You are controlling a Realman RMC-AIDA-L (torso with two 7-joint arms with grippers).
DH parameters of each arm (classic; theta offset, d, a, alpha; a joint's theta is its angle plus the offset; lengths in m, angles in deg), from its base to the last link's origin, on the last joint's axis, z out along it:
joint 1: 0 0.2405 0 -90
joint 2: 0 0 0 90
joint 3: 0 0.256 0 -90
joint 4: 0 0 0 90
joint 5: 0 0.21 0 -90
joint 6: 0 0 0 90
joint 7: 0 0.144 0 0
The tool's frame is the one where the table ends.
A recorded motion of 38 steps. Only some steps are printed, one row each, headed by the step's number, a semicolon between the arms.
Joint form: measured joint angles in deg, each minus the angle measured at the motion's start. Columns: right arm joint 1, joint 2, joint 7, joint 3, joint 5, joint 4, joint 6; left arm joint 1, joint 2, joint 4, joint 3, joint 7, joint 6, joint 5.
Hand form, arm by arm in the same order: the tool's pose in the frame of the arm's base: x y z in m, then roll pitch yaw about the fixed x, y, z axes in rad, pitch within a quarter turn. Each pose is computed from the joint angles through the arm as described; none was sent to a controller.
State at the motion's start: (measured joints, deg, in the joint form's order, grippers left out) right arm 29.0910 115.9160 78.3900 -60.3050 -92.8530 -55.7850 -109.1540; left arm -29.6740 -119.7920 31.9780 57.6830 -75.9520 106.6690 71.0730
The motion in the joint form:
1: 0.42 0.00 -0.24 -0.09 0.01 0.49 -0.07; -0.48 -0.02 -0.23 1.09 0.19 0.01 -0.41
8: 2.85 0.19 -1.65 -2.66 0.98 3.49 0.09; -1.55 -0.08 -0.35 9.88 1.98 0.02 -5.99
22: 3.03 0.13 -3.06 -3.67 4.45 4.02 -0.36; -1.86 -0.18 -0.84 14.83 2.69 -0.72 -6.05
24: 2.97 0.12 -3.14 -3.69 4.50 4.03 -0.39; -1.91 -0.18 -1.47 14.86 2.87 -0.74 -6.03
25: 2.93 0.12 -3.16 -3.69 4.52 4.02 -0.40; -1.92 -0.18 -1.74 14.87 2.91 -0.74 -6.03
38: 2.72 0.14 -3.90 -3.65 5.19 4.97 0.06; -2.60 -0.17 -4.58 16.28 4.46 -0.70 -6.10
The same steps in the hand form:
1: 0.1680 0.3019 0.0372 3.0966 0.6346 0.0825; -0.1735 0.3050 0.0147 2.9079 -1.1324 0.4072
8: 0.1577 0.3037 0.0252 3.0411 0.6507 0.0894; -0.1561 0.2995 0.0020 2.8113 -1.1281 0.4095
22: 0.1510 0.3025 0.0269 3.0545 0.7063 0.1278; -0.1525 0.2924 -0.0129 2.7426 -1.0677 0.4346
24: 0.1513 0.3023 0.0270 3.0552 0.7072 0.1286; -0.1538 0.2921 -0.0141 2.7360 -1.0655 0.4470
25: 0.1515 0.3022 0.0270 3.0556 0.7075 0.1287; -0.1544 0.2919 -0.0146 2.7321 -1.0645 0.4538
38: 0.1535 0.3026 0.0262 3.0688 0.7218 0.1252; -0.1575 0.2887 -0.0227 2.7031 -1.0458 0.4837

